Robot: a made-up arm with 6 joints.
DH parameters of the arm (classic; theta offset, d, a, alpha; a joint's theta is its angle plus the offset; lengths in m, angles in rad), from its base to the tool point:
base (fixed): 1.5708 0.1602 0 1.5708
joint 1: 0 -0.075 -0.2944 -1.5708
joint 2: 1.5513 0 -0.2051 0
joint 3: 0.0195 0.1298 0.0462 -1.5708
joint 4: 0 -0.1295 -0.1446 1.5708
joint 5: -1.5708 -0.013 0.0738 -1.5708
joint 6: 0 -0.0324 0.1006 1.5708
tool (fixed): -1.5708 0.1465 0 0
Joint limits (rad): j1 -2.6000..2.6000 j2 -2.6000..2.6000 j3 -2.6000..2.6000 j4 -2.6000..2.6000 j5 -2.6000..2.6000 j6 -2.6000..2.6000
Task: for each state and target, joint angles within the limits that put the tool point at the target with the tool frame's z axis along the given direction. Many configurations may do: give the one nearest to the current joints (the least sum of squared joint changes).
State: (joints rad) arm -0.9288 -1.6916 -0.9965 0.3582 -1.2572 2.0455
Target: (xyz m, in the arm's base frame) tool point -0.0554 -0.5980 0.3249 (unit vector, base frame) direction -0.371 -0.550 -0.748
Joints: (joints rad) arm -0.5312 -1.4314 -0.8799 -0.5511 -1.8409 2.2382
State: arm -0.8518 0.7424 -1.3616 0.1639 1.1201 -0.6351
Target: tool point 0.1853 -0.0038 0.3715 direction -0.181 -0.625 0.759
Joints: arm -0.6820 1.4119 -2.2651 -0.5537 0.4929 -1.0640
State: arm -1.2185 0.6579 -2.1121 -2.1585 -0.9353 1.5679
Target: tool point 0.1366 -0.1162 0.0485 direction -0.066 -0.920 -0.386
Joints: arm -1.7249 0.2108 -1.4983 -2.3029 -1.4865 1.3887
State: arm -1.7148 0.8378 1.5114 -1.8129 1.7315 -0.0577
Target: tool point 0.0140 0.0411 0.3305 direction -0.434 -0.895 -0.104
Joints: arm -1.8038 0.6810 1.5416 -2.4222 2.3035 -0.2388
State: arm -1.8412 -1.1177 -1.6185 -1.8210 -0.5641 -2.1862
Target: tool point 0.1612 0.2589 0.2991 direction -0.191 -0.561 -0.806
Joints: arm -2.5959 -0.7127 -1.1763 -1.7703 -0.4664 -2.5978
